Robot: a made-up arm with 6 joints.
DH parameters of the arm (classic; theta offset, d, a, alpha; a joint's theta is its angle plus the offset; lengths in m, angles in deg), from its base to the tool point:
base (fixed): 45 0 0.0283 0
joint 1: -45 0.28 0.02 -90
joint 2: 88.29 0 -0.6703 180
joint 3: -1.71 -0.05 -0.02 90
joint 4: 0 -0.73 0 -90
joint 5: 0 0.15 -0.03 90
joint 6: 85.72 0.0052 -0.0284 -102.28
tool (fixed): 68.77 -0.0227 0 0
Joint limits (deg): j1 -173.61..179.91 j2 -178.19..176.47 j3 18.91..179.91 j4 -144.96..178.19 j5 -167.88..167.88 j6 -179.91..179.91
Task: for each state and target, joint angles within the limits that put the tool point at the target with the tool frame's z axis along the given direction. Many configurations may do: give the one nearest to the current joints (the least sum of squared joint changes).
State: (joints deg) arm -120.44 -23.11 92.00 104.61 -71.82 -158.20
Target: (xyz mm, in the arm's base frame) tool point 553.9 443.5 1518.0 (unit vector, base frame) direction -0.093 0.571 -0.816
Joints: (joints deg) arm -128.98 -11.63 109.20 109.65 -52.28 -140.73
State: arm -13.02 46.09 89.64 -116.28 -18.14 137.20
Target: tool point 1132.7 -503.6 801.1 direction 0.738 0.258 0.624
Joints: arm -28.40 49.27 68.08 -105.38 33.59 169.31
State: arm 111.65 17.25 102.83 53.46 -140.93 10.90
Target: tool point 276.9 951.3 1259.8 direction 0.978 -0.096 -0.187
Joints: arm 75.27 27.68 48.52 63.87 -162.76 -8.77
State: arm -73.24 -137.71 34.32 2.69 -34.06 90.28
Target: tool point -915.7 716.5 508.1 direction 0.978 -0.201 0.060
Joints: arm -42.72 -112.02 19.75 15.81 -62.62 140.12
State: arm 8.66 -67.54 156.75 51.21 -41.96 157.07
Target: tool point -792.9 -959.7 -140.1 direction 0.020 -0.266 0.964
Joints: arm 47.36 -87.37 114.41 41.41 -26.62 154.15
